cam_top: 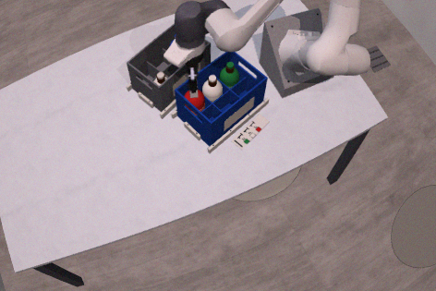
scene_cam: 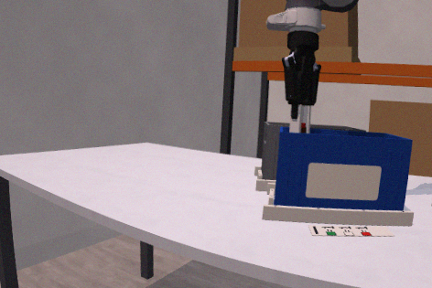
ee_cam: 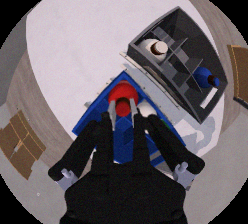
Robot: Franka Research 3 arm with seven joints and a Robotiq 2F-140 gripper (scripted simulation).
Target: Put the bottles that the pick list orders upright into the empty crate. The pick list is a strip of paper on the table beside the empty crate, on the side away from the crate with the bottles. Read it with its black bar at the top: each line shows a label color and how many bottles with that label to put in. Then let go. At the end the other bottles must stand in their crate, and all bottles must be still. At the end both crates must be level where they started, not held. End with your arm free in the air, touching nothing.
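The red bottle is 80 mm below my hand. The rest, counted from my hand: green bottle 160 mm behind, 110 mm below, 70 mm to the right; grey crate 200 mm to the right, 110 mm below, 40 mm ahead; blue crate 110 mm below, 100 mm behind.
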